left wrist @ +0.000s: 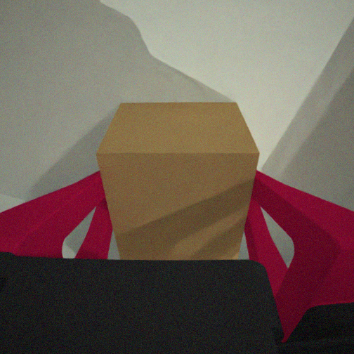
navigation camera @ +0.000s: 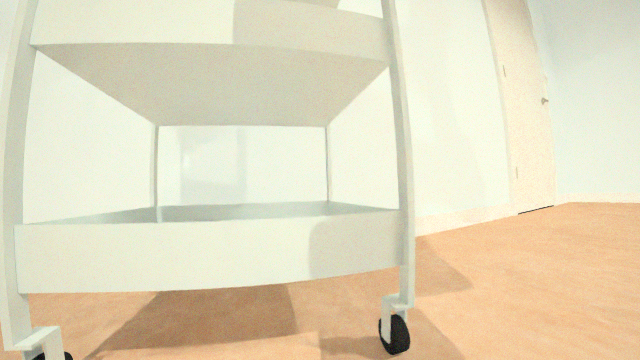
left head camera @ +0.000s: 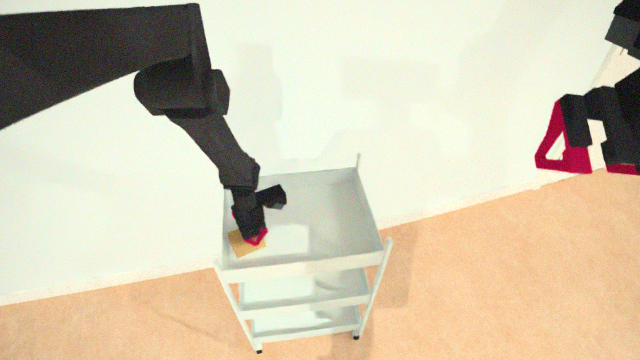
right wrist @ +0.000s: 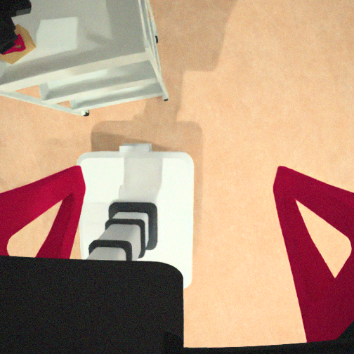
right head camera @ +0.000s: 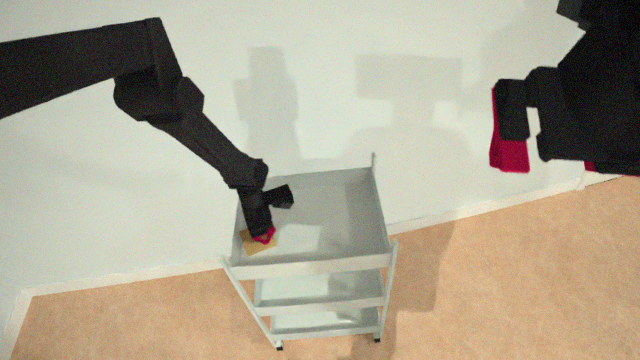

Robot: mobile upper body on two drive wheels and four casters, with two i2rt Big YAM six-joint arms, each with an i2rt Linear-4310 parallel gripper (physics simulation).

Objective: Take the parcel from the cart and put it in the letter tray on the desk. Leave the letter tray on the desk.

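Places are measured from the left arm's base along level axes (x left, y ahead, z down), in metres.
Pixels of known places: left gripper, between the fingertips: [left head camera: 252, 236] [right head camera: 263, 235]; right gripper, between the fingertips: [left head camera: 573, 164] [right head camera: 539, 161].
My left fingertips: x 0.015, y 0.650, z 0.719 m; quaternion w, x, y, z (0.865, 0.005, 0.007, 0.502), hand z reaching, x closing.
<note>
Behind a point stands the place of what it marks.
The parcel [left head camera: 240, 248] {x 0.039, y 0.601, z 0.707 m} [right head camera: 253, 247] {x 0.034, y 0.605, z 0.716 m} [left wrist: 177, 200] [right wrist: 26, 51], a tan box, is in the top tray of the white cart [left head camera: 305, 267] {x -0.143, y 0.550, z 0.708 m} [right head camera: 312, 266] {x -0.146, y 0.551, z 0.705 m} [right wrist: 75, 71] [navigation camera: 150, 255] {x -0.073, y 0.538, z 1.242 m}, near its left side in the head views. My left gripper [left head camera: 248, 235] {x 0.015, y 0.650, z 0.719 m} [right head camera: 260, 237] {x 0.015, y 0.650, z 0.719 m} [left wrist: 178, 176] is shut on the parcel, with a red finger against each side. Whether the parcel touches the tray's bottom cannot be told. My right gripper [right wrist: 178, 176] [left head camera: 596, 167] {x -0.448, y 0.342, z 0.135 m} [right head camera: 556, 167] {x -0.448, y 0.342, z 0.135 m} is open and empty, high up and to the right of the cart. The desk and the letter tray do not show.
A pale wall [left head camera: 425, 100] {x -0.585, y 1.232, z 0.609 m} [right head camera: 425, 120] {x -0.504, y 1.208, z 0.703 m} stands right behind the cart. The cart has two lower shelves and black casters. My white base [right wrist: 177, 225] is close in front of the cart. A door [navigation camera: 525, 125] {x -1.922, y 1.623, z 0.754 m} is at the right in the navigation view.
</note>
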